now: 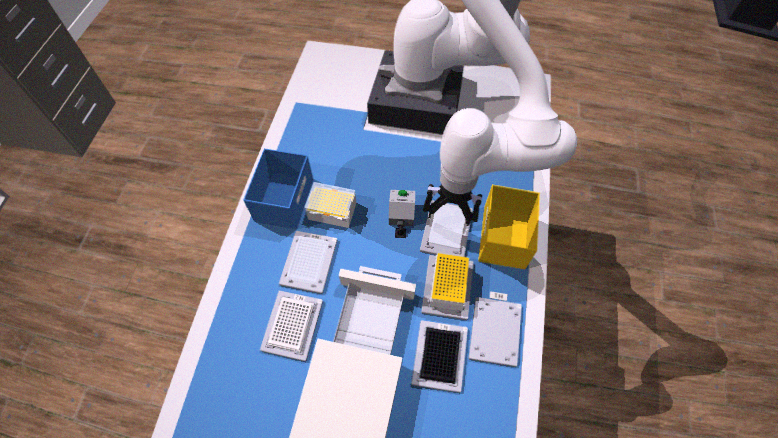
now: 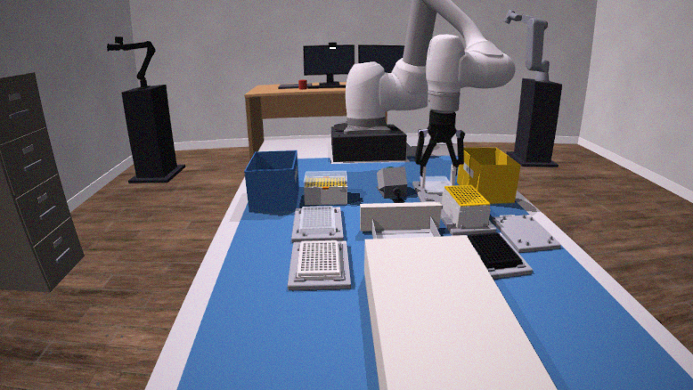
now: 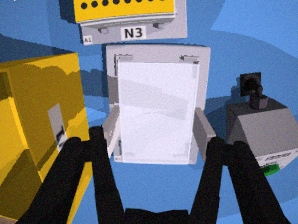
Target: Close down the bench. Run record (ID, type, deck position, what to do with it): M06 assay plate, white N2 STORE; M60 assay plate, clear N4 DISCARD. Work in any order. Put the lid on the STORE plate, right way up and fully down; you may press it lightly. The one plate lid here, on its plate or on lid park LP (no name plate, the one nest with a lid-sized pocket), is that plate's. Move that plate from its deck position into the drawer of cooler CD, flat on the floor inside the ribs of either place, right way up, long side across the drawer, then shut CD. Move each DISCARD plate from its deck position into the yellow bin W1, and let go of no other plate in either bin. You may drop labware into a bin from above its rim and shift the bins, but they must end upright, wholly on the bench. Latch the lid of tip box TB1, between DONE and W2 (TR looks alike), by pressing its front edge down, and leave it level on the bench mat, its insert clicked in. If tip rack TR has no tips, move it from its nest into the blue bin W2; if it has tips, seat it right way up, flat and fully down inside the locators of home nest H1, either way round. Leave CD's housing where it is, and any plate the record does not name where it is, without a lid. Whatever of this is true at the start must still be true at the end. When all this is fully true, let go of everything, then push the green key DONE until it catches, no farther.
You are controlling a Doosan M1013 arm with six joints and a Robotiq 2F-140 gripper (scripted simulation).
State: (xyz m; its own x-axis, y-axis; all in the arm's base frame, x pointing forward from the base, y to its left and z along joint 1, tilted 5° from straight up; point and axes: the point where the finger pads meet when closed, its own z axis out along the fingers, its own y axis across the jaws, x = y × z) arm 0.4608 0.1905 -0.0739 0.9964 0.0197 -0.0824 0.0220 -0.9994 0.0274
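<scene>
My gripper is now 5 cm above the lid park nest. From my hand the other things lie so: green key DONE: 14 cm to the right, 5 cm behind, 1 cm above; then clear plate lid: 2 cm below; then tip rack TR: 16 cm ahead, 3 cm to the left.
</scene>
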